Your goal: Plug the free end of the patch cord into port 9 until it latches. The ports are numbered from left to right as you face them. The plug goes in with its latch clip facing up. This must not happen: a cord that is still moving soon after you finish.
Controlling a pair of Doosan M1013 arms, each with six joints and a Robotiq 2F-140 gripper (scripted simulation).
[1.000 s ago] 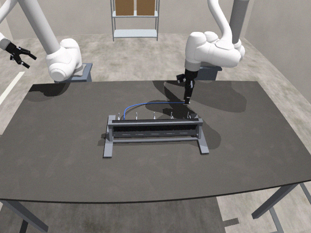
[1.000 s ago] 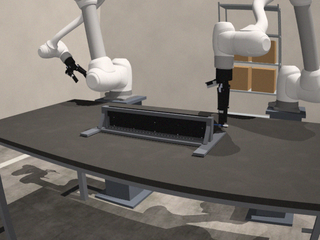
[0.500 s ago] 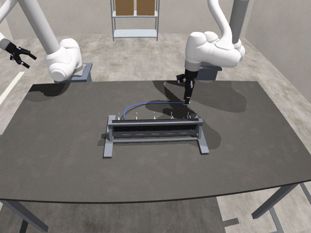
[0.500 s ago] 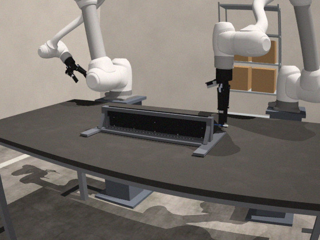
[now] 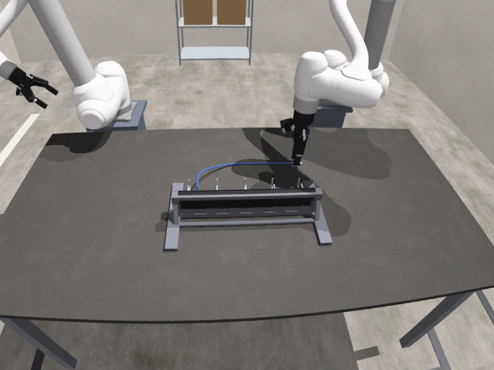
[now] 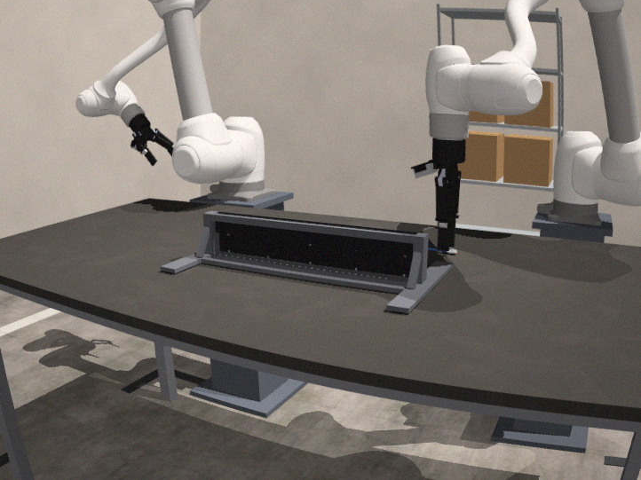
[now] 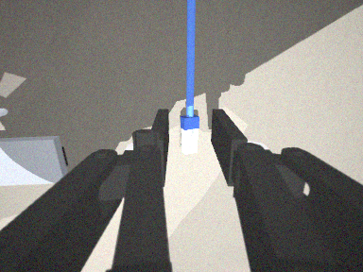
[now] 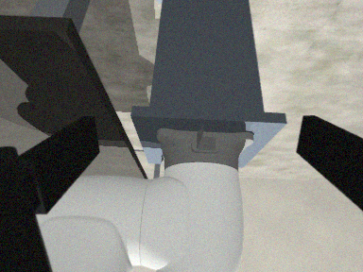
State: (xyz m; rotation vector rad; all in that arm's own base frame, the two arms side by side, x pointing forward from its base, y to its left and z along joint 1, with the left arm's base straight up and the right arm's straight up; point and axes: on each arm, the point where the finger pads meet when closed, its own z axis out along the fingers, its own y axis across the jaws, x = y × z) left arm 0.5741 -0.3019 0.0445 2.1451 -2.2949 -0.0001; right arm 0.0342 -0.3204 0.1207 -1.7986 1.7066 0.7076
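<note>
The white plug lies 1 cm to the left of my left hand and 4 cm below it.
</note>
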